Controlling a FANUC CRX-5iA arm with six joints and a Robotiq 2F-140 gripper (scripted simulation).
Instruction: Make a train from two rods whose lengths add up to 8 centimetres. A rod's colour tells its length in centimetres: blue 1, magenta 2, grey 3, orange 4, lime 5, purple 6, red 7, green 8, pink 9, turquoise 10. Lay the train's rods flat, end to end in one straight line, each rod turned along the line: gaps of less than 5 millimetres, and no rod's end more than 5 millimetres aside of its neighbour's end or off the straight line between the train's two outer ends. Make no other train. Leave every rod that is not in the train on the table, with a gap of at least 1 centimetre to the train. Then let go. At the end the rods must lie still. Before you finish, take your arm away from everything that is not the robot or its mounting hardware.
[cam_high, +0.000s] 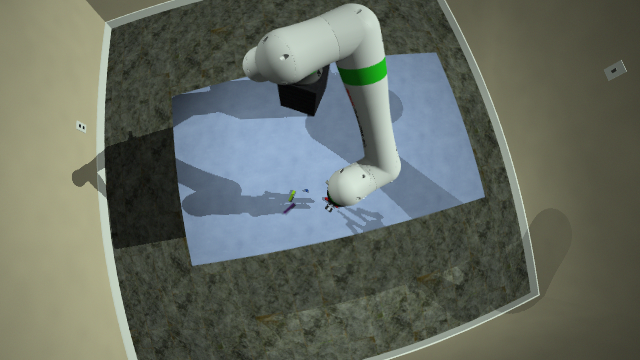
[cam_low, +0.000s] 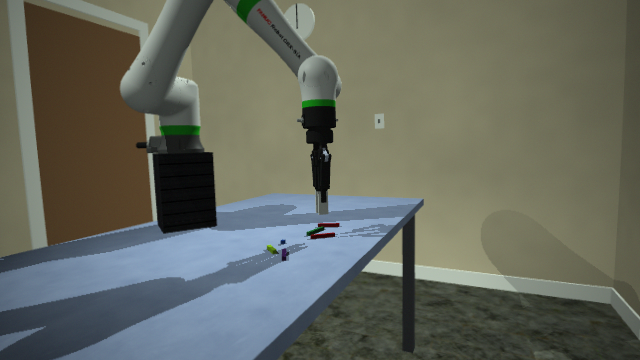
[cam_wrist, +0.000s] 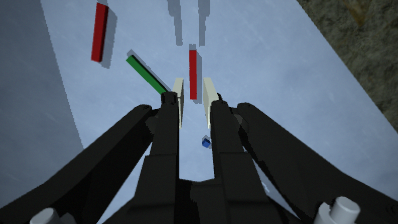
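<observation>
Now: the blue rod 10 cm below my hand, 9 cm to the right of it and 8 cm behind it. Round my hand: red rod 13 cm to the left, 10 cm below, 3 cm behind; green rod 10 cm below, 5 cm to the left, 4 cm behind; lime rod 16 cm to the right, 10 cm below, 8 cm behind.
</observation>
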